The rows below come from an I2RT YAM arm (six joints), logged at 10 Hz.
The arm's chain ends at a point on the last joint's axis. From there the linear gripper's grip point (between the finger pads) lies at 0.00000 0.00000 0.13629 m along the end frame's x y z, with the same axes.
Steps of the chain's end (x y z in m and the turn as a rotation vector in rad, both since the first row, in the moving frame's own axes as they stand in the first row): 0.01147 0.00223 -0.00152 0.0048 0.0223 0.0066; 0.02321 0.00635 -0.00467 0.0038 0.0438 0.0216; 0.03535 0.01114 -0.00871 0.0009 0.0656 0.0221; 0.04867 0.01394 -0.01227 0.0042 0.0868 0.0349
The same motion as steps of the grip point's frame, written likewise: 0.01451 0.00159 -0.00156 0.0048 0.0223 0.0066; 0.02918 0.00590 -0.00480 0.0038 0.0438 0.0216; 0.04428 0.01112 -0.00900 0.0009 0.0656 0.0221; 0.06049 0.01357 -0.01278 0.0042 0.0868 0.0349
